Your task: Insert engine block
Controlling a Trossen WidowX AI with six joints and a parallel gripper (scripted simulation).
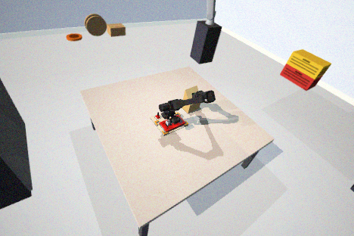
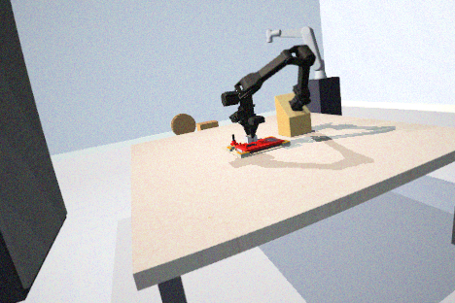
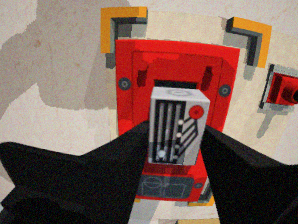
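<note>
The engine block lies 1 cm below my gripper tip.
</note>
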